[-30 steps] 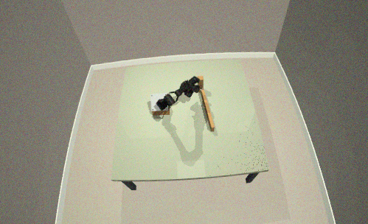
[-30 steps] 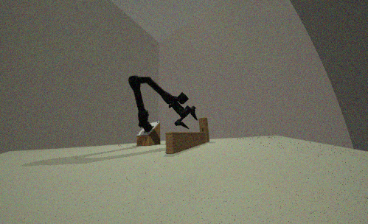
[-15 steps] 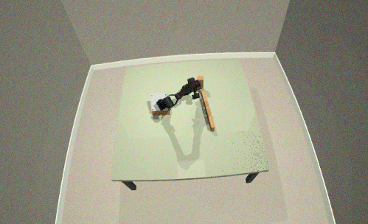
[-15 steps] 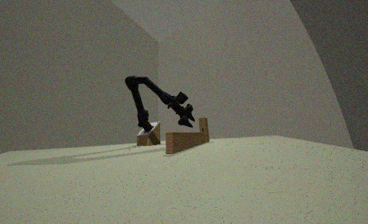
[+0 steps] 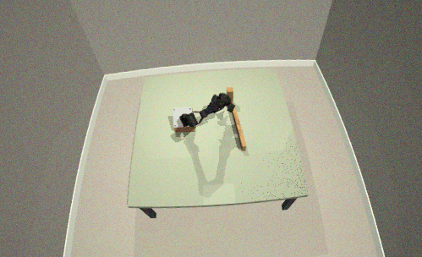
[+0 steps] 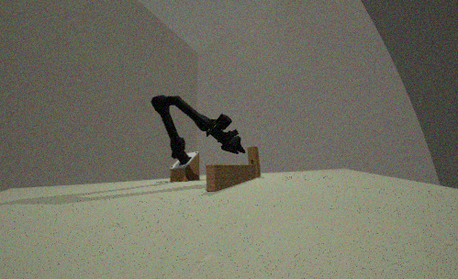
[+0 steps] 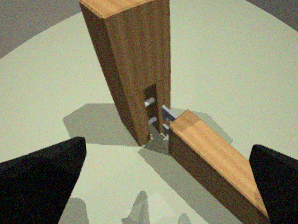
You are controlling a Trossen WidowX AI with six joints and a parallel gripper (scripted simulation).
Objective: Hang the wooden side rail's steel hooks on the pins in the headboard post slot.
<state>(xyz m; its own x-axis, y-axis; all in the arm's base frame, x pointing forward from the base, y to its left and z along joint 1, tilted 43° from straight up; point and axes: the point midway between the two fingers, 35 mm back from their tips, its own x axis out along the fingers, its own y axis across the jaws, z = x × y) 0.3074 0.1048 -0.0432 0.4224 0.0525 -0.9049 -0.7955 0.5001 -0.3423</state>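
Right now the wooden headboard post is 3 cm ahead of my gripper tip, 9 cm to the left of it and 5 cm below it.
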